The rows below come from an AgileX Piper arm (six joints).
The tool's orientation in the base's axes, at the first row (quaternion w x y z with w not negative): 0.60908, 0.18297, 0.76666, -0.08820
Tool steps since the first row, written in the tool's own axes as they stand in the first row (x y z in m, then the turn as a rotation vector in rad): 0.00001, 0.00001, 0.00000, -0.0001, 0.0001, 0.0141; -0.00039, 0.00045, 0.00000, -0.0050, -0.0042, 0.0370; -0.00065, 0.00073, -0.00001, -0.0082, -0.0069, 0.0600; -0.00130, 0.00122, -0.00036, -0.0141, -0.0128, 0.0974; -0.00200, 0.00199, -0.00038, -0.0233, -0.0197, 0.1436; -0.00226, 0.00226, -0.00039, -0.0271, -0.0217, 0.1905; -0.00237, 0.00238, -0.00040, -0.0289, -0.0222, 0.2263; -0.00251, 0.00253, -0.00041, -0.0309, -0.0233, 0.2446; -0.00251, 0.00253, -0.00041, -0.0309, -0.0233, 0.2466; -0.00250, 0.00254, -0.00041, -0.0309, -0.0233, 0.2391; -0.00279, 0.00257, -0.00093, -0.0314, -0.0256, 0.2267; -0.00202, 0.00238, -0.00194, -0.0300, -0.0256, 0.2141; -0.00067, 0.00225, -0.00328, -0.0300, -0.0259, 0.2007
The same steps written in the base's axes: 0.00000, 0.00001, -0.00001, 0.0128, -0.0050, -0.0033; 0.00025, 0.00035, 0.00042, 0.0327, -0.0180, -0.0045; 0.00040, 0.00056, 0.00069, 0.0530, -0.0292, -0.0072; 0.00040, 0.00102, 0.00145, 0.0855, -0.0491, -0.0111; 0.00081, 0.00162, 0.00220, 0.1263, -0.0735, -0.0140; 0.00096, 0.00182, 0.00248, 0.1685, -0.0928, -0.0219; 0.00102, 0.00192, 0.00260, 0.2009, -0.1064, -0.0289; 0.00109, 0.00203, 0.00275, 0.2174, -0.1143, -0.0315; 0.00109, 0.00203, 0.00275, 0.2192, -0.1150, -0.0320; 0.00109, 0.00204, 0.00274, 0.2124, -0.1124, -0.0302; 0.00069, 0.00221, 0.00315, 0.2005, -0.1101, -0.0269; -0.00044, 0.00253, 0.00263, 0.1888, -0.1054, -0.0252; -0.00196, 0.00312, 0.00164, 0.1766, -0.1008, -0.0220
